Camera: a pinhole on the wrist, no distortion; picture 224 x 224 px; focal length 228.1 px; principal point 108.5 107.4 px. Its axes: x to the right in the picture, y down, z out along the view. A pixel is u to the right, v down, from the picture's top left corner.
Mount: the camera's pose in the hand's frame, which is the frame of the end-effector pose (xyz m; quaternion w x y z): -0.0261 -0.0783 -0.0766 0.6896 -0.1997 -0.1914 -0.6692
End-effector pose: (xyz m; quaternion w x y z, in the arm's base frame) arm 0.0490 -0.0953 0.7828 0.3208 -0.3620 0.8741 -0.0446
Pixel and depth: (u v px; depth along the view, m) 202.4 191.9 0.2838
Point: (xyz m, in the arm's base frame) 0.1517 -0.1335 0.5692
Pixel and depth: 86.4 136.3 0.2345
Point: 0.0718 -0.0322 0.6739
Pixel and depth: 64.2 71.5 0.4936
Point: 0.1190 0.2126 0.5259
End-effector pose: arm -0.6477 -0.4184 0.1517 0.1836 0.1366 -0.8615 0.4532
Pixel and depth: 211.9 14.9 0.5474
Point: -0.5338 -0.8383 -0.2242
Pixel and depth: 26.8 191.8 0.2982
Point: -0.8132 -0.4257 0.0000
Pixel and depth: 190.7 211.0 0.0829
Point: -0.6372 -0.4589 0.1956
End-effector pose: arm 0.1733 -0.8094 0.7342 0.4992 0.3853 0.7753 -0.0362
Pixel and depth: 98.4 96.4 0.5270
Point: 0.5907 -0.8406 0.6687
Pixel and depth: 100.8 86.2 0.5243
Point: 0.5920 -0.8589 0.6845
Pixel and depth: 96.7 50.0 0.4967
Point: 0.5819 -0.8972 0.7557
